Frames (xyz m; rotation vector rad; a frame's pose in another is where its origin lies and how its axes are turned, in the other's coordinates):
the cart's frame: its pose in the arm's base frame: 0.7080 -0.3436 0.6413 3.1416 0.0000 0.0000
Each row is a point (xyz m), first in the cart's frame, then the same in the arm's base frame.
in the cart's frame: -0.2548 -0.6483 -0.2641
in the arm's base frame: 0.4532 0.3047 0.9054
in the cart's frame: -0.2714 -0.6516 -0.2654
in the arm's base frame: 0.4366 0.3080 0.9067
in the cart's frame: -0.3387 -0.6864 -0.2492
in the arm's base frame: 0.3693 0.3428 0.8905
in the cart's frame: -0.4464 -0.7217 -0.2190
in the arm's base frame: 0.2616 0.3781 0.8603
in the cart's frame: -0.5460 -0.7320 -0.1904
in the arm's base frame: 0.1620 0.3884 0.8317
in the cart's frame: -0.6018 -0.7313 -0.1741
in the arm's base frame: 0.1062 0.3877 0.8154
